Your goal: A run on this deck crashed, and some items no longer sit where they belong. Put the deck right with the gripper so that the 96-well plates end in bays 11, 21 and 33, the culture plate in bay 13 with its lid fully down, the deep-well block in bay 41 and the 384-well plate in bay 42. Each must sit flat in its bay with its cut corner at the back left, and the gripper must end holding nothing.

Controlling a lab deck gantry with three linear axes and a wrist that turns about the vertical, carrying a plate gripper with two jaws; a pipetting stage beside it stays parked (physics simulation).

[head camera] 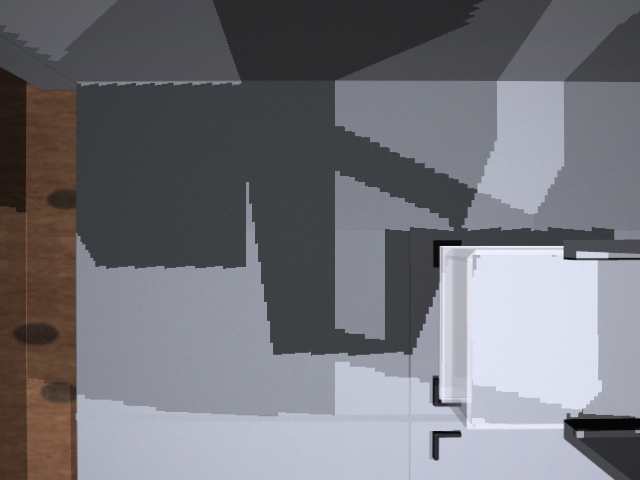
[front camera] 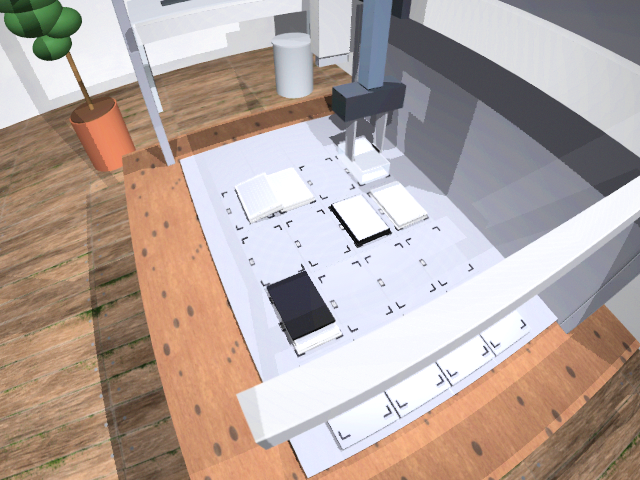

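Where they show: gripper, between the fingertips: (head camera: 602, 339) (front camera: 363, 153); robot's base, origin of its link: (front camera: 223, 194).
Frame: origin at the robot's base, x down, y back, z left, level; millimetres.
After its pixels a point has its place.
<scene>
The clear, tall deep-well block (front camera: 373, 172) {x -28, y -126, z 356 mm} (head camera: 522, 320) {x -42, y -27, z 373 mm} stands upright in bay 41. My gripper (front camera: 366, 156) {x -42, y -64, z 364 mm} (head camera: 602, 339) {x -42, y -64, z 364 mm} is down at the block, one jaw against each long side, and looks shut on it. The pale 384-well plate (front camera: 399, 205) {x -14, y -240, z 358 mm} sits in bay 42. A black-edged 96-well plate (front camera: 360, 219) {x -14, y -238, z 252 mm} sits in bay 32. A white 96-well plate (front camera: 293, 187) {x -14, y -75, z 161 mm} is in bay 21. Another 96-well plate (front camera: 257, 197) {x -21, y -74, z 69 mm} at bay 11 leans tilted onto its edge. The dark-topped culture plate (front camera: 301, 304) {x -19, y -374, z 45 mm} is at bay 13, with a pale edge showing along one end.
Corner brackets mark bay 31 between the block and the bay 21 plate, and bay 33 beyond the black-edged plate. A white rail (front camera: 439, 320) {x -400, y -620, z 45 mm} crosses the foreground in the front view. Several white pads (front camera: 361, 421) {x -15, y -611, z 38 mm} lie along the deck's near edge. A dark wall stands beside bay 41.
</scene>
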